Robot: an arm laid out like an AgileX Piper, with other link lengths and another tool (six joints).
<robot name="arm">
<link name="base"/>
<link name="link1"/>
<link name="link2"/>
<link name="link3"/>
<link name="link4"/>
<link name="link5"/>
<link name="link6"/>
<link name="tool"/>
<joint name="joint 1" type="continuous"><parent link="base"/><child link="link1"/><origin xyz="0.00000 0.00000 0.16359" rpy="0.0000 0.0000 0.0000"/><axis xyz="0 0 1"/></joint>
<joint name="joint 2" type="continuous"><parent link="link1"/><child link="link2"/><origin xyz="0.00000 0.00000 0.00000" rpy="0.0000 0.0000 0.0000"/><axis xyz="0 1 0"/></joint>
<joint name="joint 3" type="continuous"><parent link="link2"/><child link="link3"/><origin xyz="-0.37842 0.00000 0.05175" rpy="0.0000 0.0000 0.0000"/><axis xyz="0 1 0"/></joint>
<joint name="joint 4" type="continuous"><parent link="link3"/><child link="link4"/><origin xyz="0.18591 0.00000 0.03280" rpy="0.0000 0.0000 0.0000"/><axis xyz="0.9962 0 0.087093"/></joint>
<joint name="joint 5" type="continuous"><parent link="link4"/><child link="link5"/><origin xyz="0.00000 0.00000 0.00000" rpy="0.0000 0.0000 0.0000"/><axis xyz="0 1 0"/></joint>
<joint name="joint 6" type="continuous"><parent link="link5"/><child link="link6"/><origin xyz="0.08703 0.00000 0.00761" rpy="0.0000 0.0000 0.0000"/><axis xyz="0.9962 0 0.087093"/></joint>
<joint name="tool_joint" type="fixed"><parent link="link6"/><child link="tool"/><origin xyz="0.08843 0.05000 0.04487" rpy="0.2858 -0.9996 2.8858"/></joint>
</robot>
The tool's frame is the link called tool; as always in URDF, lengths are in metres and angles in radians. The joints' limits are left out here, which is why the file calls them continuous.
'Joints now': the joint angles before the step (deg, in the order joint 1, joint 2, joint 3, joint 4, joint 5, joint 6). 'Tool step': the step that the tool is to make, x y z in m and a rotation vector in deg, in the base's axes. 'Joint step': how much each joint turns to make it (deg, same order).
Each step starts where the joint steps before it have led.
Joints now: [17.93 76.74 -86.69 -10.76 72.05 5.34]
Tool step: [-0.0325 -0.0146 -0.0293 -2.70 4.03 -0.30]
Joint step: [0.01 -4.36 9.03 -1.37 0.00 0.01]
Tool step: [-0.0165 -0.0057 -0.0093 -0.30 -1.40 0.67]
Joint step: [0.00 -3.41 5.69 -0.60 -3.61 0.00]
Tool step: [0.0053 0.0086 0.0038 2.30 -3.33 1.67]
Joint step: [-0.02 -0.34 1.82 1.54 -5.56 -0.42]
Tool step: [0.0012 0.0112 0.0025 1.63 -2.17 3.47]
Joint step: [0.01 -0.08 1.27 2.73 -4.27 -3.05]
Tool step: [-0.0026 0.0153 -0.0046 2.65 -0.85 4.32]
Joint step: [-0.01 -0.01 3.07 5.01 -5.09 -4.42]
